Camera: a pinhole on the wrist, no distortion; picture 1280 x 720 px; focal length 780.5 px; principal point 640.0 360.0 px. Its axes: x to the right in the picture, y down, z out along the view. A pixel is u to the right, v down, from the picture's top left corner.
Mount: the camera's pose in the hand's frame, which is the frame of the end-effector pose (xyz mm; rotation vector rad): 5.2 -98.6 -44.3 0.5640 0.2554 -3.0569
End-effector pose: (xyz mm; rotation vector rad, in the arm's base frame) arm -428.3 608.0 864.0 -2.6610 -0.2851 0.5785
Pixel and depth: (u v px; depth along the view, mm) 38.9 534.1 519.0
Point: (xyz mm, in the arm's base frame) -524.4 1124.1 455.0
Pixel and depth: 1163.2 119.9 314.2
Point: -789.5 633.7 840.8
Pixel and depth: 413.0 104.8 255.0
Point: -552.6 733.5 704.1
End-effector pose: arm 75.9 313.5 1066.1 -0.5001 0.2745 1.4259
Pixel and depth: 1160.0 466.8 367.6
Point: 208.8 91.0 1437.9
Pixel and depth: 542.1 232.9 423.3
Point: 119.0 403.7 1454.2
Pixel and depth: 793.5 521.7 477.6
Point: 272.6 249.5 1527.6
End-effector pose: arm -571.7 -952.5 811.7 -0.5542 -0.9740 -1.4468
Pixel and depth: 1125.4 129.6 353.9
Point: -622.4 -591.6 646.0
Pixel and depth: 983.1 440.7 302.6
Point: -751.3 -694.7 683.3
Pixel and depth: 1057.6 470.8 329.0
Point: -764.4 -663.9 642.5
